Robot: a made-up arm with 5 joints. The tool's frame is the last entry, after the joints. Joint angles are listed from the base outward. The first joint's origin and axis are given. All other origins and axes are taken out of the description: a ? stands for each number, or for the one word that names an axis. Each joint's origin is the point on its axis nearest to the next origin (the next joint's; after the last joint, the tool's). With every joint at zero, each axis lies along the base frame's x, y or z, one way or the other. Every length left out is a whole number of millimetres.
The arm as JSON. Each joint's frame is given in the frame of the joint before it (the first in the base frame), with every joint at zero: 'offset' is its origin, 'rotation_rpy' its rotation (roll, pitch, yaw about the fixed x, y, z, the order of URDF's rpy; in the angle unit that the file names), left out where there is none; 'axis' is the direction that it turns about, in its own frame. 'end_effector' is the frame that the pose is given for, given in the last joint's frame.
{
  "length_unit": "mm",
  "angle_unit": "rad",
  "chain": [
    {
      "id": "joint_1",
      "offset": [
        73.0,
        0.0,
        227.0
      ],
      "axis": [
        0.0,
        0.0,
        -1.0
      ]
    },
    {
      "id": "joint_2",
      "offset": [
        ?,
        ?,
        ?
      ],
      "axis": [
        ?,
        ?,
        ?
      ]
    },
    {
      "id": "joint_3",
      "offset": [
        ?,
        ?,
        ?
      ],
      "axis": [
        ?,
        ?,
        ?
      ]
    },
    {
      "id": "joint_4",
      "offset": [
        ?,
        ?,
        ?
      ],
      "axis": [
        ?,
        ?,
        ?
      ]
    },
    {
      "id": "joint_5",
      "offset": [
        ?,
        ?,
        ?
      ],
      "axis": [
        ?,
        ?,
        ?
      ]
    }
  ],
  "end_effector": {
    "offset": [
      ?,
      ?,
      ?
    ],
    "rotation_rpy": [
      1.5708,
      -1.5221,
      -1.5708
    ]
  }
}
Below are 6 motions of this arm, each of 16 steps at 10 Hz.
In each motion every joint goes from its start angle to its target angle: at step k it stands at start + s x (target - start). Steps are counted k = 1, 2, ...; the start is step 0. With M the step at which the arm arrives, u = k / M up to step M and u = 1 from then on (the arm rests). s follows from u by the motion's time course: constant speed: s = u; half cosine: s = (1 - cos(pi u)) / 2; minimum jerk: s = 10 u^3 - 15 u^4 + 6 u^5.
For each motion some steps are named. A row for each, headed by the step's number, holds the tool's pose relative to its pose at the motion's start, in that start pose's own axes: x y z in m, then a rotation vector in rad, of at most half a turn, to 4 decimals.
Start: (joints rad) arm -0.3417 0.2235 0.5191 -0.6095 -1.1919
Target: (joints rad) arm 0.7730 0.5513 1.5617 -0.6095 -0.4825
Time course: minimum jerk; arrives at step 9
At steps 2, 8, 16:
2: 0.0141 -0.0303 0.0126 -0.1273 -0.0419 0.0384
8: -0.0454 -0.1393 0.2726 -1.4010 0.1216 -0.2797
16: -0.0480 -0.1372 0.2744 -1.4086 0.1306 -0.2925

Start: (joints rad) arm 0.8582 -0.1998 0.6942 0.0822 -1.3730
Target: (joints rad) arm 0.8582 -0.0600 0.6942 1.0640 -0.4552
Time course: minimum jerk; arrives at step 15
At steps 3, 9, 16:
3: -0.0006 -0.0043 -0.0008 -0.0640 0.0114 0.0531
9: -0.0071 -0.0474 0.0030 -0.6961 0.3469 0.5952
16: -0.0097 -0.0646 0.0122 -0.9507 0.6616 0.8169

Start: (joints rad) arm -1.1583 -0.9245 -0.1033 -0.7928 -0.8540
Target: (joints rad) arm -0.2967 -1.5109 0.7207 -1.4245 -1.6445
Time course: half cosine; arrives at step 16
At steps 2, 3, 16:
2: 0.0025 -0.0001 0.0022 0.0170 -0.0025 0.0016
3: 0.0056 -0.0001 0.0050 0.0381 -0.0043 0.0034
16: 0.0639 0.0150 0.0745 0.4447 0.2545 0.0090

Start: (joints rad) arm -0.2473 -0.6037 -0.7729 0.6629 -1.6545
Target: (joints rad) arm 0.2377 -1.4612 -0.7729 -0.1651 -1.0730
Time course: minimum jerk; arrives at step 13
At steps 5, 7, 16:
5: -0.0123 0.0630 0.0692 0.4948 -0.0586 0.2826
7: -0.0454 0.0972 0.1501 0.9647 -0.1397 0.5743
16: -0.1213 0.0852 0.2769 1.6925 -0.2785 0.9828

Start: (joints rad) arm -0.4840 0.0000 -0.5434 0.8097 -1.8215
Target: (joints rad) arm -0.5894 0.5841 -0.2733 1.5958 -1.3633
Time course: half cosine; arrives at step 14
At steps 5, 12, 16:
5: 0.0090 -0.0604 -0.0459 -0.4581 -0.0823 0.1417
12: 0.0341 -0.2131 -0.0786 -1.5729 -0.0723 0.4388
16: 0.0361 -0.2234 -0.0774 -1.6569 -0.0609 0.4541

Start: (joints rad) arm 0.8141 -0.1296 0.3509 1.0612 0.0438
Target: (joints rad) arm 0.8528 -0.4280 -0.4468 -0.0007 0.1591
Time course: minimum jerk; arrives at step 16
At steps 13, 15, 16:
13: 0.0029 -0.0070 0.2887 -0.1452 -2.0483 0.0570
15: -0.0069 -0.0069 0.3019 -0.1594 -2.1480 0.0571
16: -0.0074 -0.0068 0.3025 -0.1601 -2.1528 0.0571

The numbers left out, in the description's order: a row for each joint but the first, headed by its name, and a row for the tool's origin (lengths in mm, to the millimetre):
joint_2: xyz 33.0 -6.0 0.0, axis 0.0 1.0 0.0
joint_3: xyz 24.0 0.0 96.0, axis 0.0 1.0 0.0
joint_4: xyz 215.0 0.0 8.0, axis 0.0 1.0 0.0
joint_5: xyz 46.0 0.0 0.0, axis -1.0 0.0 0.0
tool: xyz 0.0 0.0 0.0

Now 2 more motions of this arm.
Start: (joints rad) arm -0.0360 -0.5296 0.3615 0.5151 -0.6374
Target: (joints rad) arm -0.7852 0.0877 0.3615 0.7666 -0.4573
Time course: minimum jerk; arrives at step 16
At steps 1, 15, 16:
1: -0.0005 0.0002 -0.0003 0.0000 0.0025 0.0010
15: -0.2497 0.0423 -0.0062 -0.0104 0.9997 0.7067
16: -0.2503 0.0423 -0.0060 -0.0105 1.0016 0.7088

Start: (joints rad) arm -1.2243 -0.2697 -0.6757 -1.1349 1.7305
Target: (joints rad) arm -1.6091 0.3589 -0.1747 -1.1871 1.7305
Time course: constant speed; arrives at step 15
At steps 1, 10, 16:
1: 0.0053 0.0133 0.0169 0.0727 0.0037 -0.0228
10: 0.0811 0.0616 0.1913 0.7142 -0.0401 -0.2591
16: 0.1271 0.0293 0.2869 1.0557 -0.1295 -0.4037

